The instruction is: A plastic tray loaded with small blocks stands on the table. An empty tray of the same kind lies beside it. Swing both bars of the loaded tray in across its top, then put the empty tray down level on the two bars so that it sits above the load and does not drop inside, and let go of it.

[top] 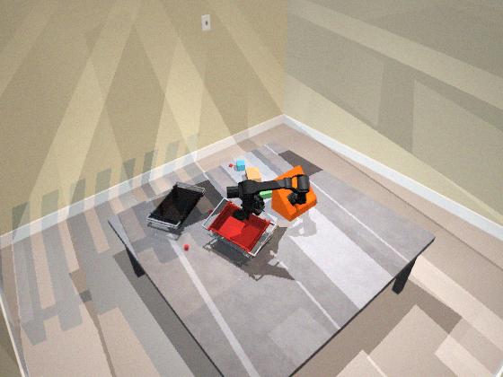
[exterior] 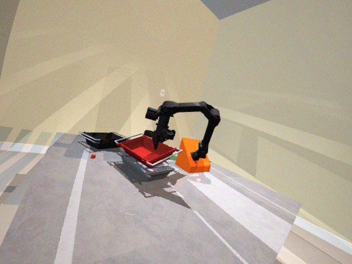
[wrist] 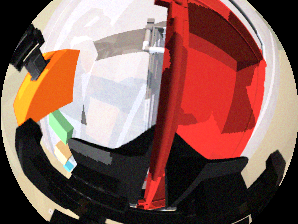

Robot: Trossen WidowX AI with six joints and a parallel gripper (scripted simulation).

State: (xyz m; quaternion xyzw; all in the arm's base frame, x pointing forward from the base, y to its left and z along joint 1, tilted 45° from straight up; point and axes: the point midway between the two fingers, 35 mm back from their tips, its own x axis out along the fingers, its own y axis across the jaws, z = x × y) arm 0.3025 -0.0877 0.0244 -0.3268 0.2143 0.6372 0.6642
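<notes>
The red tray lies 8 cm ahead of my gripper tip, 1 cm to the left of it and 1 cm above it. The rest, counted from my gripper tip: green block (33 cm behind, 17 cm to the right, 10 cm below); tan block (36 cm behind, 33 cm to the right, 9 cm below); cyan block (48 cm to the right, 40 cm behind, 10 cm below).
</notes>
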